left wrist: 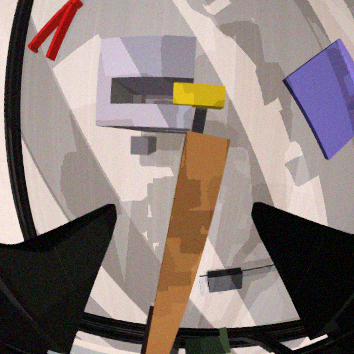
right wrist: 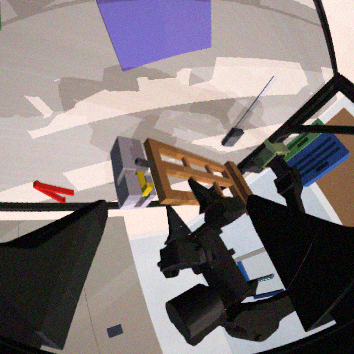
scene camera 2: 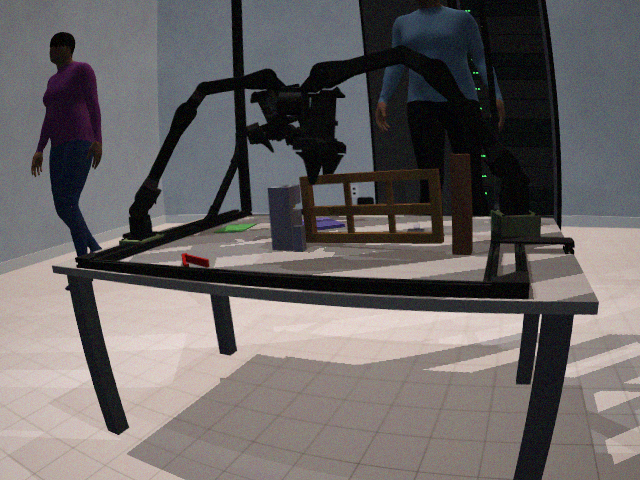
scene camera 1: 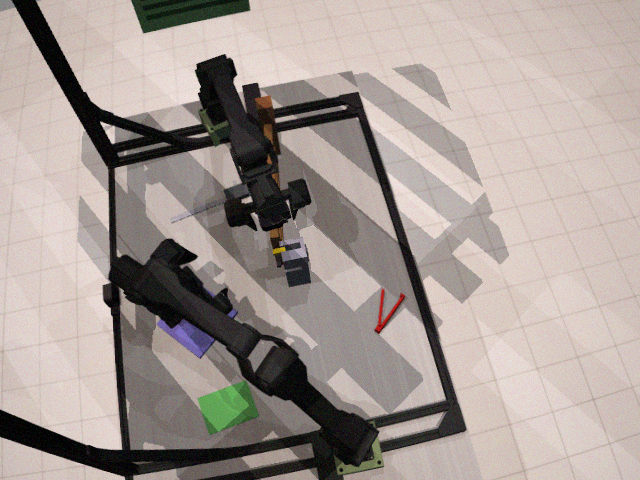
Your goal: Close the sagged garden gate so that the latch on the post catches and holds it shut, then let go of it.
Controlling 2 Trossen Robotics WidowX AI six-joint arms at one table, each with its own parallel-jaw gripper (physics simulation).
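Places are measured from the left arm's base along level axes (x ahead, y left, z up), in millimetres.
Where they show: left gripper, fingertip midpoint: (left wrist: 185,210) (right wrist: 177,193) (scene camera 2: 319,184); right gripper, fingertip midpoint: (right wrist: 178,204) (scene camera 2: 289,145) (scene camera 1: 211,273); left arm's base, link origin: (right wrist: 274,160) (scene camera 2: 515,212) (scene camera 1: 219,114); right arm's base, link origin: (scene camera 2: 141,237) (scene camera 1: 356,447).
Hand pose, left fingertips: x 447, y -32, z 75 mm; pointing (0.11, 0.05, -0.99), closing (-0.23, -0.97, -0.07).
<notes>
Things, the pixels of their top centre, and the offset from my left fingertips. "pt": a spot on its surface instead.
- orange-brown lattice gate, top centre: (left wrist: 121,329) (scene camera 2: 348,170) (scene camera 1: 283,183) (right wrist: 200,212) dx -69, dy +60, dz +31 mm
- brown hinge post, surface spot: (scene camera 2: 461,206) pt dx -294, dy +140, dz -41 mm
- grey latch post, surface spot: (left wrist: 145,55) pt dx +92, dy +2, dz +1 mm
- purple sheet, top centre: (right wrist: 159,6) (left wrist: 338,96) (scene camera 1: 196,317) (scene camera 2: 311,223) dx +63, dy -261, dz -129 mm
- green sheet, top centre: (scene camera 1: 227,407) (scene camera 2: 235,227) dx +295, dy -284, dz -136 mm
- red V-shaped piece, surface spot: (scene camera 2: 195,259) pt dx +257, dy +140, dz -128 mm
- small dark block, top centre: (left wrist: 263,282) (scene camera 1: 208,197) (right wrist: 252,120) dx -232, dy -99, dz -119 mm
The orange-brown lattice gate (scene camera 1: 275,233) (scene camera 2: 369,209) (left wrist: 187,225) (right wrist: 156,170) stands upright between the brown hinge post (scene camera 2: 461,206) and the grey latch post (scene camera 1: 297,273) (scene camera 2: 280,219) (left wrist: 145,55) (right wrist: 119,170). Its yellow-tipped bar (scene camera 1: 279,250) (left wrist: 199,95) (right wrist: 145,186) overlaps the right end of the latch post's slot in the left wrist view. Whether it is caught I cannot tell. My left gripper (scene camera 2: 320,176) (left wrist: 185,210) (right wrist: 177,193) is open, its fingers on either side of the gate's top rail, apart from it. My right gripper is open and empty, high above the purple sheet's side.
A purple sheet (scene camera 1: 191,333) (left wrist: 325,100) (right wrist: 160,30) and a green sheet (scene camera 1: 227,408) (scene camera 2: 235,227) lie flat. A red V-shaped piece (scene camera 1: 381,320) (scene camera 2: 195,259) lies beyond the latch post. A small dark block (left wrist: 225,281) (right wrist: 233,136) with a thin rod lies beside the gate. Black frame bars edge the table.
</notes>
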